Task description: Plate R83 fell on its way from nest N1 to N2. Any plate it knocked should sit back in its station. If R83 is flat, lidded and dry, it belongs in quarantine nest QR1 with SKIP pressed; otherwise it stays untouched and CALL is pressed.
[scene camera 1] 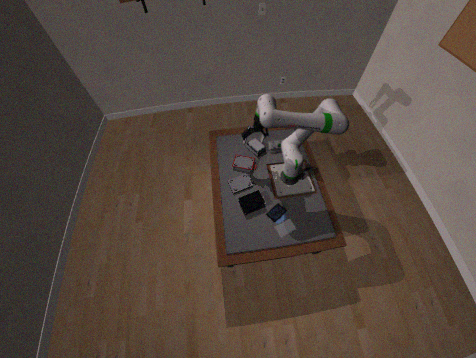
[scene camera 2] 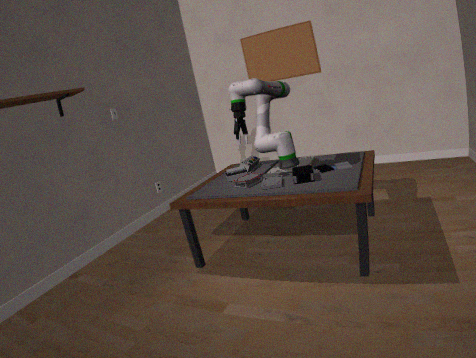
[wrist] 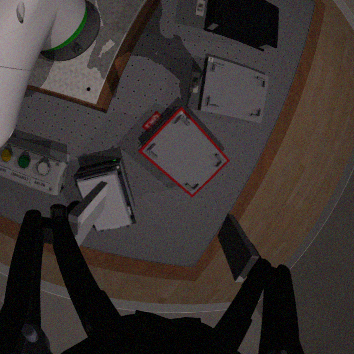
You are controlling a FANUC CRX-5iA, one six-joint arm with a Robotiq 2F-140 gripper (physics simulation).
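Frame: origin at the arm's base, x ahead, y right, z down, level; centimetres.
Where they show: gripper, fingertip midpoint: (scene camera 1: 252, 142) (scene camera 2: 242, 144) (wrist: 165, 211); arm's base at its link origin: (scene camera 1: 289, 177) (scene camera 2: 289, 165) (wrist: 66, 29).
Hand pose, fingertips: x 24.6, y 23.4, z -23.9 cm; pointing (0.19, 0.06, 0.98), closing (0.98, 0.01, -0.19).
Things, the pixels of their top centre, and the offset from my fingertips. "*": a spot on its surface instead.
- red-edged nest QR1 at its top centre: (wrist: 187, 156) (scene camera 2: 247, 176) (scene camera 1: 243, 161) dx +7.5, dy -1.7, dz +19.3 cm
- grey nest N2 at its top centre: (wrist: 239, 90) (scene camera 2: 271, 179) (scene camera 1: 240, 182) dx +15.2, dy -18.6, dz +21.1 cm
- black block at its top centre: (wrist: 251, 11) (scene camera 2: 302, 168) (scene camera 1: 252, 200) dx +11.5, dy -37.2, dz +17.7 cm
- smaller dark plate-like piece at its top centre: (scene camera 2: 323, 167) (scene camera 1: 276, 212) dx -3.5, dy -48.9, dz +22.5 cm
- blue patch at a spot on its surface: (scene camera 1: 281, 219) * dx -5.3, dy -54.8, dz +23.7 cm
- button box at its top centre: (wrist: 9, 171) (scene camera 2: 248, 158) (scene camera 1: 282, 141) dx -29.1, dy +7.1, dz +15.5 cm
- dark device with a pale top, top centre: (wrist: 104, 204) (scene camera 2: 235, 168) (scene camera 1: 256, 144) dx -7.5, dy +11.1, dz +17.0 cm
- pale flat square at a spot on its surface: (scene camera 1: 285, 228) * dx -5.5, dy -62.0, dz +23.1 cm
My gripper (scene camera 1: 255, 134) (scene camera 2: 241, 138) (wrist: 165, 211) is open and empty, high above one end of the table. The red-edged nest QR1 (scene camera 1: 244, 162) (scene camera 2: 248, 180) (wrist: 184, 151) shows a bare grey top with corner brackets. Beside it, the grey nest N2 (scene camera 1: 241, 183) (scene camera 2: 273, 182) (wrist: 234, 89) also shows a bare top. A black block (scene camera 1: 251, 202) (scene camera 2: 302, 174) (wrist: 242, 22) stands at N1. A smaller dark plate-like piece (scene camera 1: 276, 213) lies beyond it, by a blue patch (scene camera 1: 281, 219); its label, lid and wetness cannot be read. The button box (scene camera 1: 275, 146) (wrist: 32, 170) has coloured buttons.
A dark device with a pale top (scene camera 1: 256, 145) (wrist: 107, 200) stands between QR1 and the button box, partly behind a finger in the wrist view. A pale flat square (scene camera 1: 285, 228) lies past the blue patch. The arm's base stands on a wood-edged pale board (scene camera 1: 300, 188) (wrist: 95, 95).
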